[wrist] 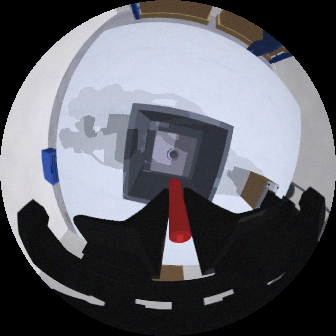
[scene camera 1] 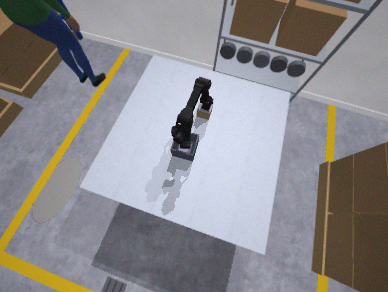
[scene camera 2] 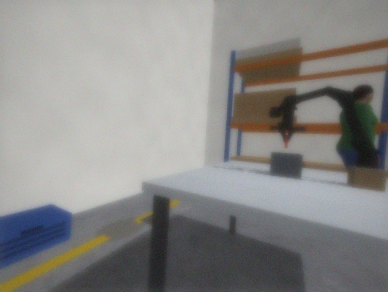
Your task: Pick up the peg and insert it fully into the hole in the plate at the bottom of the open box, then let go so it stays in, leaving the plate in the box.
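Where they show: gripper, fingertip midpoint: (wrist: 175, 192) (scene camera 1: 186, 138) (scene camera 2: 286, 142); arm's base at its link origin: (wrist: 267, 199) (scene camera 1: 206, 106) (scene camera 2: 366, 167).
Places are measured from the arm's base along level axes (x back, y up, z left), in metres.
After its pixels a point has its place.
The red peg (scene camera 2: 286, 140) {x -0.349, y 0.119, z -0.001 m} (wrist: 178, 212) {x -0.352, y 0.136, z -0.013 m} is held between the fingers of my gripper (scene camera 2: 286, 134) (wrist: 175, 192) {x -0.352, y 0.106, z -0.012 m}, which is shut on it. In scene camera 2 the peg points down, and its lower end is a little above the rim of the dark open box (scene camera 1: 179, 154) {x -0.431, y -0.014, z -0.031 m} (scene camera 2: 286, 165) {x -0.335, y -0.028, z 0.056 m} (wrist: 220, 162) {x -0.281, y 0.038, z -0.047 m}. The light plate (wrist: 161, 152) {x -0.375, y -0.041, z -0.018 m} lies at the bottom of the box, with a round hole (wrist: 174, 154) near its middle, seen in the wrist view. In scene camera 1 the arm hides part of the box, and the peg cannot be made out.
The box stands on the white table (scene camera 1: 235, 165) {x -0.325, y -0.099, z 0.366 m} (scene camera 2: 240, 192) {x -0.436, y -0.099, z 0.561 m} (wrist: 240, 80) {x -0.204, y -0.099, z -0.350 m}. The arm's base sits on a brown block (scene camera 1: 204, 113) {x -0.051, y -0.023, z 0.008 m} (scene camera 2: 367, 178) {x -0.005, y -0.047, z 0.046 m} (wrist: 255, 189) {x -0.054, y -0.037, z -0.008 m} beyond the box. A person in green (scene camera 1: 62, 40) (scene camera 2: 370, 120) stands off the table, and a rack (scene camera 2: 233, 105) stands behind.
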